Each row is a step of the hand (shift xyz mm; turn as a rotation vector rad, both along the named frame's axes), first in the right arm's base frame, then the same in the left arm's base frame.
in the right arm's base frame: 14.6 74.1 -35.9 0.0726 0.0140 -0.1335
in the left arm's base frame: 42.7 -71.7 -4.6 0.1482 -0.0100 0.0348
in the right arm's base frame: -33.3 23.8 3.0 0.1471 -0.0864 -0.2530
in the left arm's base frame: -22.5 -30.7 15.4 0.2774 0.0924 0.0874
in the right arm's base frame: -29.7 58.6 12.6 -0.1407 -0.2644 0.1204
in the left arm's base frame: -24.0 -62.4 -2.1 -0.2063 0.2337 0.0838
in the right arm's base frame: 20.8 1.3 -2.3 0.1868 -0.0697 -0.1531
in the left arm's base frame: 15.8 3.5 -13.4 0.2319 0.0963 -0.0113
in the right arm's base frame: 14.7 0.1 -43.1 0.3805 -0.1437 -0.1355
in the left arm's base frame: 41.6 -1.1 18.5 0.3424 0.2164 -0.1405
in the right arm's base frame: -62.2 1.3 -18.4 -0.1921 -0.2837 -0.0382
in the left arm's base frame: -28.1 -18.2 55.6 -0.1257 0.2232 0.2307
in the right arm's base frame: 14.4 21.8 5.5 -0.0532 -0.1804 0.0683
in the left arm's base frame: 7.5 -17.0 -19.2 -0.1019 0.1683 0.0364
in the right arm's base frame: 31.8 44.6 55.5 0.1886 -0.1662 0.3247
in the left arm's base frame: -15.6 -29.5 -70.5 -0.1272 0.2400 -0.3080
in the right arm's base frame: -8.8 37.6 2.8 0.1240 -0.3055 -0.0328
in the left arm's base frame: -4.7 -38.1 -5.0 0.0805 0.3212 0.0108
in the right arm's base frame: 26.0 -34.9 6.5 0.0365 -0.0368 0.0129
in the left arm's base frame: 9.6 40.6 -13.9 0.0117 0.0457 -0.0251
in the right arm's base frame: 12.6 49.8 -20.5 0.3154 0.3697 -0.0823
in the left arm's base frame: 27.9 -47.1 -7.5 0.3047 -0.2890 -0.2579
